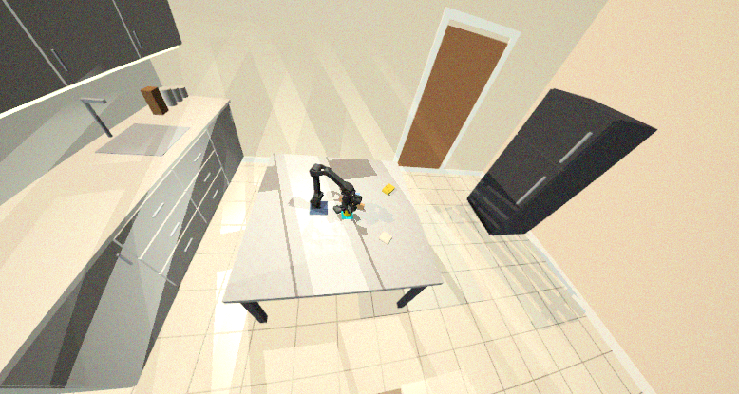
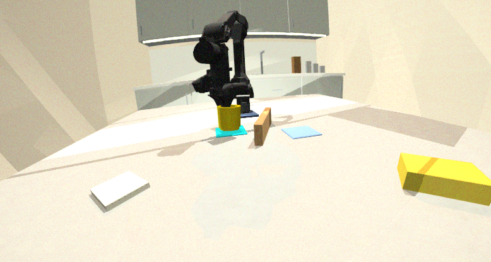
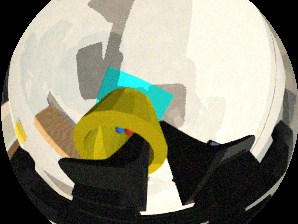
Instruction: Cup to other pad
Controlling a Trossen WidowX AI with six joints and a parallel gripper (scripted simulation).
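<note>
Now: gripper tip 5 cm above the turquoise pad, 3 cm short of it and 1 cm to the right of it. From my gripper tip the other things lie so: yellow cup 2 cm ahead, 1 cm to the left; then wooden block 10 cm to the left, 8 cm ahead, 3 cm below; then white flat block 27 cm ahead, 23 cm to the right, 4 cm below.
</note>
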